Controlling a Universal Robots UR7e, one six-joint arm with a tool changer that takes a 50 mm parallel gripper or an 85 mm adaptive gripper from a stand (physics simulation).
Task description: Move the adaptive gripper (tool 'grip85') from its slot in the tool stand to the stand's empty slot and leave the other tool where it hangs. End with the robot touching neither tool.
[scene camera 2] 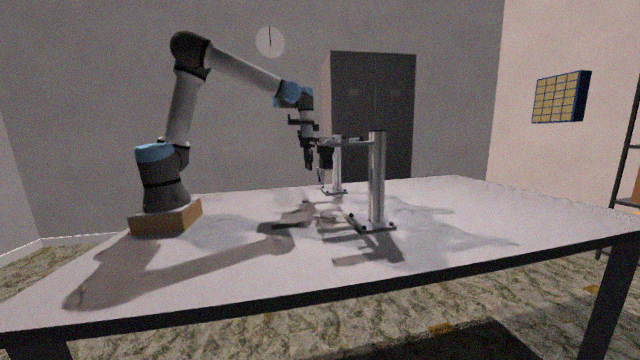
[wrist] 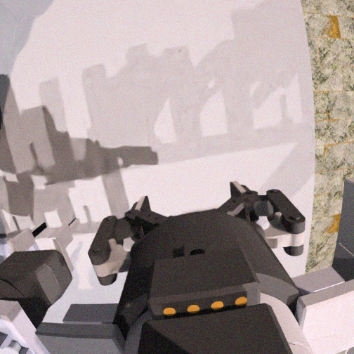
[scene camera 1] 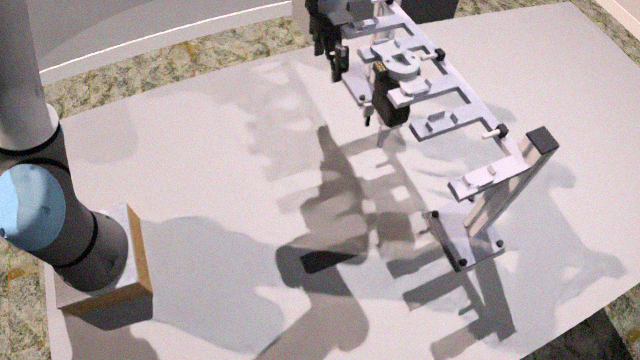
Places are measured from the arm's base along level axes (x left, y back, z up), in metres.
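Pixels of known places: arm's base at its link origin: (scene camera 2: 168, 205) (scene camera 1: 93, 253).
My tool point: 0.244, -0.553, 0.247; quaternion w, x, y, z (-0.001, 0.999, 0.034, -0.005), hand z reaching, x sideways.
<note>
Ahead of a thing's pixels: the offset from my tool point to its top centre, as dx, dy, dz. "spot": to the spot under its first point. Level surfaces: height alone.
The adaptive gripper (scene camera 1: 330, 57) (scene camera 2: 308, 165) (wrist: 190, 196) is on the arm's wrist, fingers down, spread open and empty. It is at the far slot of the tool stand (scene camera 1: 480, 179) (scene camera 2: 377, 180), close to the fork arms. Whether its plate rests on them is hidden. The other tool {-0.179, -0.056, -0.019} (scene camera 1: 391, 107) (scene camera 2: 326, 156) (wrist: 35, 280), a black parallel gripper, hangs in the middle slot beside it. The near slot, between the near fork arm and the fork arm (scene camera 1: 435, 124) next to the other tool, holds no tool.
The stand's black-knobbed pins {spot: -0.357, -0.148, -0.022} (scene camera 1: 501, 131) stick out along its back beam. The robot base (scene camera 1: 100, 255) (scene camera 2: 165, 175) stands on a wooden-sided block (scene camera 2: 172, 222) at the left of the table {dz -0.319} (scene camera 2: 425, 250). Shadows of arm and stand fall on the table. A dark cabinet (scene camera 2: 372, 110) stands behind.
</note>
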